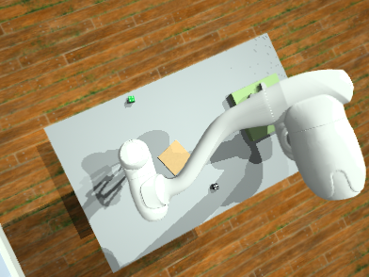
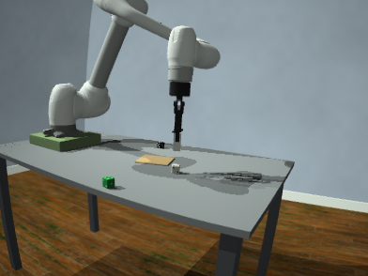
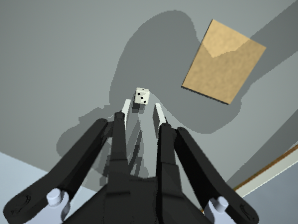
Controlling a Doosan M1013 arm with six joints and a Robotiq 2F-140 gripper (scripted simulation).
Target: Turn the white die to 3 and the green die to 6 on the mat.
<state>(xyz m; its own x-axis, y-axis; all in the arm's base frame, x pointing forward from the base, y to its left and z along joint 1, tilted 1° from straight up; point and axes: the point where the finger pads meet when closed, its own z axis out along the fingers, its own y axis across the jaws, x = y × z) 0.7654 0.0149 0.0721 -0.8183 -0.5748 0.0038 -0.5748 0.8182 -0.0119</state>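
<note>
Now: hand 110 mm above the white die. From my hand the other things lie so: green die 290 mm to the right, 110 mm below, 50 mm behind; then black die 330 mm behind, 320 mm to the left, 110 mm below; then tan mat 170 mm behind, 120 mm below, 90 mm to the left.
</note>
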